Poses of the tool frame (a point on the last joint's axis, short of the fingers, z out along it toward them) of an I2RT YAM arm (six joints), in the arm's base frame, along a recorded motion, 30 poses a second.
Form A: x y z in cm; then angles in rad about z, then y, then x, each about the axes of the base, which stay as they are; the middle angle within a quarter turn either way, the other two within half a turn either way.
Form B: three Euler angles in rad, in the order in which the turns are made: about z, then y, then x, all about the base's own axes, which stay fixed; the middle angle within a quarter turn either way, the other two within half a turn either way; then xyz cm. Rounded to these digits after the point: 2 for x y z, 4 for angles.
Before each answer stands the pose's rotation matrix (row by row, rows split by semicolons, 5 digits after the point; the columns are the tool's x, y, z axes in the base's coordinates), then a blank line. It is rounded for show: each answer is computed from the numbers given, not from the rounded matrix.
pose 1, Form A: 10.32 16.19 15.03 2.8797 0.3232 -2.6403
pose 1, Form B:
-0.91589 -0.24550 0.31760; -0.07963 0.88658 0.45568; -0.39345 0.39206 -0.83156

2.8797 0.3232 -2.6403 10.32 16.19 15.03
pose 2, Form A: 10.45 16.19 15.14 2.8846 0.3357 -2.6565
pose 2, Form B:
-0.91317 -0.23999 0.32943; -0.07628 0.89462 0.44026; -0.40037 0.37690 -0.83525

2.8846 0.3357 -2.6565 10.45 16.19 15.14
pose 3, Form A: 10.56 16.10 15.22 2.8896 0.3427 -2.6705
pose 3, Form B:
-0.91210 -0.23484 0.33603; -0.07448 0.90096 0.42747; -0.40313 0.36487 -0.83926

2.8896 0.3427 -2.6705 10.56 16.10 15.22
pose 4, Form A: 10.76 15.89 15.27 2.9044 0.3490 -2.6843
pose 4, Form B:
-0.91340 -0.22081 0.34196; -0.06408 0.90761 0.41490; -0.40198 0.35706 -0.84316

2.9044 0.3490 -2.6843 10.76 15.89 15.27
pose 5, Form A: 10.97 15.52 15.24 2.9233 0.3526 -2.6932
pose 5, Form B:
-0.91621 -0.20324 0.34534; -0.04900 0.91218 0.40685; -0.39770 0.35584 -0.84570

2.9233 0.3526 -2.6932 10.97 15.52 15.24
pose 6, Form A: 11.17 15.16 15.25 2.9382 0.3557 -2.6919
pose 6, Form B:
-0.91808 -0.18935 0.34825; -0.03365 0.91259 0.40748; -0.39496 0.36238 -0.84421

2.9382 0.3557 -2.6919 11.17 15.16 15.25
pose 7, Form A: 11.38 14.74 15.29 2.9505 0.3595 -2.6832
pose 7, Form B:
-0.91903 -0.17779 0.35181; -0.01748 0.91001 0.41422; -0.39379 0.37453 -0.83944

2.9505 0.3595 -2.6832 11.38 14.74 15.29
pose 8, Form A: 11.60 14.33 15.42 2.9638 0.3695 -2.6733
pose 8, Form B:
-0.91781 -0.16492 0.36115; 0.00262 0.90710 0.42090; -0.39701 0.38725 -0.83211

2.9638 0.3695 -2.6733 11.60 14.33 15.42
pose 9, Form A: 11.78 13.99 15.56 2.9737 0.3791 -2.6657
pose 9, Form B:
-0.91594 -0.15524 0.37008; 0.01863 0.90472 0.42560; -0.40089 0.39672 -0.82577

2.9737 0.3791 -2.6657 11.78 13.99 15.56
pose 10, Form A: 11.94 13.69 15.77 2.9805 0.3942 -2.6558
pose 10, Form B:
-0.91135 -0.14810 0.38407; 0.03516 0.90162 0.43110; -0.41013 0.40639 -0.81648

2.9805 0.3942 -2.6558 11.94 13.69 15.77
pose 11, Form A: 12.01 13.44 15.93 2.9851 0.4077 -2.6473
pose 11, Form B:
-0.90682 -0.14308 0.39650; 0.04860 0.89886 0.43552; -0.41871 0.41421 -0.80815

2.9851 0.4077 -2.6473 12.01 13.44 15.93
